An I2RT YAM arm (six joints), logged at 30 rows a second.
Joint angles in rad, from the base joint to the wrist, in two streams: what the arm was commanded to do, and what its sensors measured. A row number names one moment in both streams.
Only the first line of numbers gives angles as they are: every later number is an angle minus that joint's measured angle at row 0.
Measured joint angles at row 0: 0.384 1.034 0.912 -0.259 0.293 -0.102
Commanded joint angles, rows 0 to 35: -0.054 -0.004 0.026 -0.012 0.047 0.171; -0.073 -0.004 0.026 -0.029 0.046 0.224; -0.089 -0.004 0.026 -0.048 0.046 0.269; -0.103 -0.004 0.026 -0.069 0.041 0.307; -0.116 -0.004 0.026 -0.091 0.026 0.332; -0.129 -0.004 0.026 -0.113 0.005 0.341; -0.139 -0.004 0.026 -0.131 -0.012 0.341; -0.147 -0.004 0.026 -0.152 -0.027 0.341; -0.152 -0.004 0.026 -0.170 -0.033 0.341; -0.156 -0.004 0.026 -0.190 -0.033 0.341; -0.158 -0.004 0.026 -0.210 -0.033 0.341; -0.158 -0.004 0.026 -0.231 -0.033 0.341; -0.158 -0.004 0.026 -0.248 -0.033 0.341; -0.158 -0.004 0.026 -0.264 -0.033 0.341; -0.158 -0.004 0.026 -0.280 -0.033 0.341; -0.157 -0.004 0.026 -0.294 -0.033 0.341; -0.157 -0.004 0.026 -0.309 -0.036 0.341; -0.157 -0.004 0.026 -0.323 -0.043 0.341; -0.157 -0.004 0.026 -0.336 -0.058 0.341; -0.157 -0.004 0.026 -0.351 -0.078 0.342; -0.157 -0.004 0.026 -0.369 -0.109 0.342; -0.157 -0.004 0.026 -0.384 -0.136 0.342; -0.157 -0.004 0.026 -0.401 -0.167 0.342; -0.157 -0.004 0.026 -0.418 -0.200 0.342; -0.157 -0.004 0.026 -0.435 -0.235 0.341; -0.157 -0.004 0.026 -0.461 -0.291 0.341; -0.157 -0.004 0.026 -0.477 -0.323 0.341; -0.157 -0.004 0.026 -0.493 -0.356 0.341; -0.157 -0.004 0.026 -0.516 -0.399 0.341; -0.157 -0.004 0.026 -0.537 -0.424 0.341; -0.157 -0.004 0.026 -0.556 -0.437 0.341; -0.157 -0.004 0.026 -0.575 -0.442 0.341; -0.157 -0.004 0.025 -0.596 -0.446 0.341; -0.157 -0.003 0.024 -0.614 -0.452 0.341; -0.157 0.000 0.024 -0.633 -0.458 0.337; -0.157 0.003 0.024 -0.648 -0.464 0.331
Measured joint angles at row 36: -0.155 0.000 0.000 -0.633 -0.401 0.336
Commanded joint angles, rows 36 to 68: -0.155 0.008 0.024 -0.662 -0.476 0.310; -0.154 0.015 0.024 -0.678 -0.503 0.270; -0.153 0.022 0.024 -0.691 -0.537 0.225; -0.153 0.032 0.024 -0.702 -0.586 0.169; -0.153 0.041 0.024 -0.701 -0.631 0.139; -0.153 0.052 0.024 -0.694 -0.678 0.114; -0.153 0.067 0.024 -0.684 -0.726 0.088; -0.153 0.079 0.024 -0.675 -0.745 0.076; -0.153 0.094 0.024 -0.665 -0.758 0.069; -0.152 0.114 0.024 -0.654 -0.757 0.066; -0.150 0.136 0.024 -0.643 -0.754 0.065; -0.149 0.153 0.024 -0.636 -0.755 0.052; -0.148 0.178 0.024 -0.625 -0.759 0.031; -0.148 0.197 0.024 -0.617 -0.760 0.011; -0.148 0.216 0.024 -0.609 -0.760 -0.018; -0.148 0.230 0.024 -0.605 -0.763 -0.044; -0.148 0.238 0.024 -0.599 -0.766 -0.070; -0.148 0.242 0.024 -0.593 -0.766 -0.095; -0.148 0.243 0.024 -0.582 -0.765 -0.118; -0.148 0.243 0.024 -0.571 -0.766 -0.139; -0.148 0.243 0.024 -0.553 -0.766 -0.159; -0.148 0.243 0.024 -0.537 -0.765 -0.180; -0.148 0.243 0.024 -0.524 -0.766 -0.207; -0.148 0.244 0.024 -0.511 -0.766 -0.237; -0.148 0.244 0.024 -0.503 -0.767 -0.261; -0.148 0.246 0.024 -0.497 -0.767 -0.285; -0.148 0.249 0.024 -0.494 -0.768 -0.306; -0.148 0.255 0.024 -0.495 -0.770 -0.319; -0.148 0.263 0.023 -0.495 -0.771 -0.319; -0.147 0.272 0.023 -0.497 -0.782 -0.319; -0.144 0.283 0.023 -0.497 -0.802 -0.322; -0.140 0.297 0.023 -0.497 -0.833 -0.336; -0.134 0.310 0.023 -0.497 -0.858 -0.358
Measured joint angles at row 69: -0.149 0.275 0.000 -0.500 -0.785 -0.287
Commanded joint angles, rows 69 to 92: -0.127 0.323 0.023 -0.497 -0.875 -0.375; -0.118 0.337 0.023 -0.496 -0.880 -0.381; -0.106 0.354 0.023 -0.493 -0.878 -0.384; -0.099 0.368 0.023 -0.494 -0.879 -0.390; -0.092 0.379 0.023 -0.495 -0.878 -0.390; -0.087 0.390 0.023 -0.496 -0.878 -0.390; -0.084 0.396 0.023 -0.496 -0.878 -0.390; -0.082 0.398 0.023 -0.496 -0.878 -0.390; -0.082 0.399 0.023 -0.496 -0.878 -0.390; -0.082 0.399 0.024 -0.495 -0.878 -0.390; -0.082 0.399 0.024 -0.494 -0.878 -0.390; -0.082 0.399 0.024 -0.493 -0.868 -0.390; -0.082 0.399 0.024 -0.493 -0.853 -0.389; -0.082 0.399 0.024 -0.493 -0.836 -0.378; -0.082 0.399 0.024 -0.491 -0.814 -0.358; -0.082 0.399 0.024 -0.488 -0.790 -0.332; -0.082 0.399 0.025 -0.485 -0.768 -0.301; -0.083 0.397 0.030 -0.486 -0.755 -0.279; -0.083 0.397 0.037 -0.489 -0.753 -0.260; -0.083 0.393 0.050 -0.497 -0.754 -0.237; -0.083 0.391 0.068 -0.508 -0.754 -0.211; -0.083 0.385 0.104 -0.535 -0.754 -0.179; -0.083 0.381 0.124 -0.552 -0.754 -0.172; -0.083 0.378 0.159 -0.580 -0.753 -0.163
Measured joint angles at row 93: -0.083 0.400 0.059 -0.563 -0.770 -0.241
